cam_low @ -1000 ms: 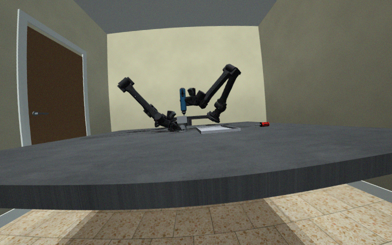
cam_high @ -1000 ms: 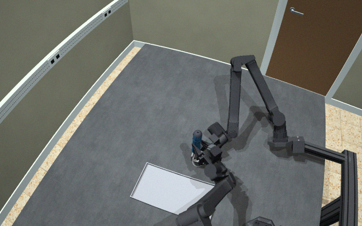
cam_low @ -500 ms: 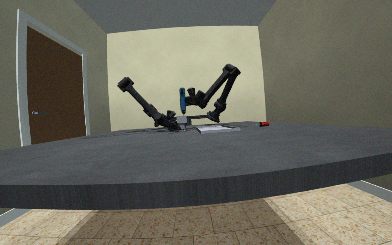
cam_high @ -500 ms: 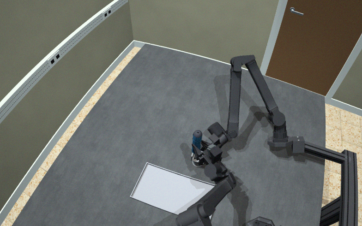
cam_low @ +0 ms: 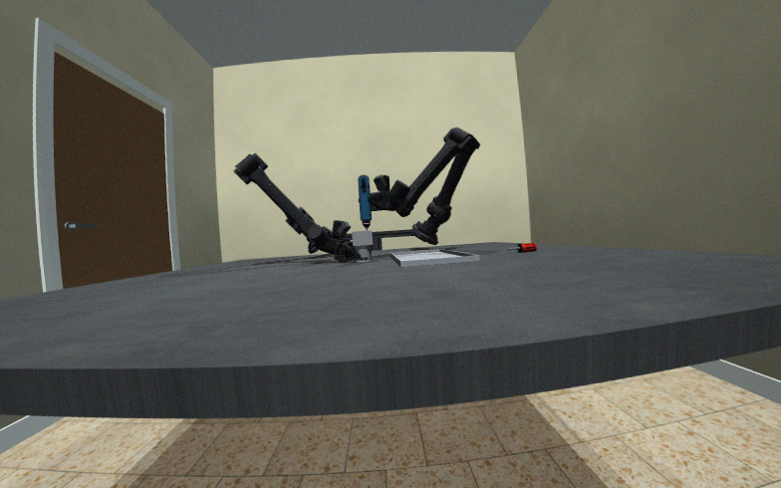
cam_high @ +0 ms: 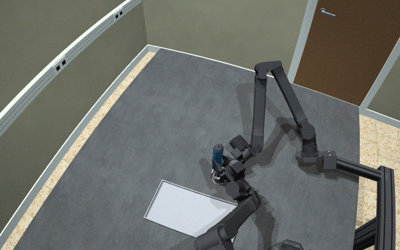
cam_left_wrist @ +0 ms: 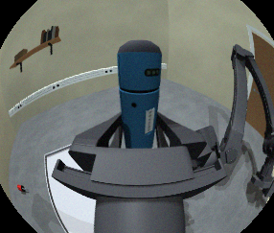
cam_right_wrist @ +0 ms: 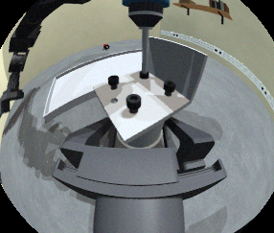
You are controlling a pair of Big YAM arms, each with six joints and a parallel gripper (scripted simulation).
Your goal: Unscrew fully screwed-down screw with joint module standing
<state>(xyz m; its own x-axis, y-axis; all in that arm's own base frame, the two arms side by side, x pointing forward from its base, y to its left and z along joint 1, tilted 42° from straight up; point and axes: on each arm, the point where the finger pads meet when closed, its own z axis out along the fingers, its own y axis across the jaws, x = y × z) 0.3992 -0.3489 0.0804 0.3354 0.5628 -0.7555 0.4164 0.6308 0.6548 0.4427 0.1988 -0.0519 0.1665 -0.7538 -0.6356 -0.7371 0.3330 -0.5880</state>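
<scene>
Now: the grey bracket 50 mm above my right hand. From my right hand the other things lie so: flat white tray 220 mm to the left, 40 mm ahead, 20 mm below; then red-handled screwdriver 550 mm to the left, 100 mm ahead, 10 mm below.
</scene>
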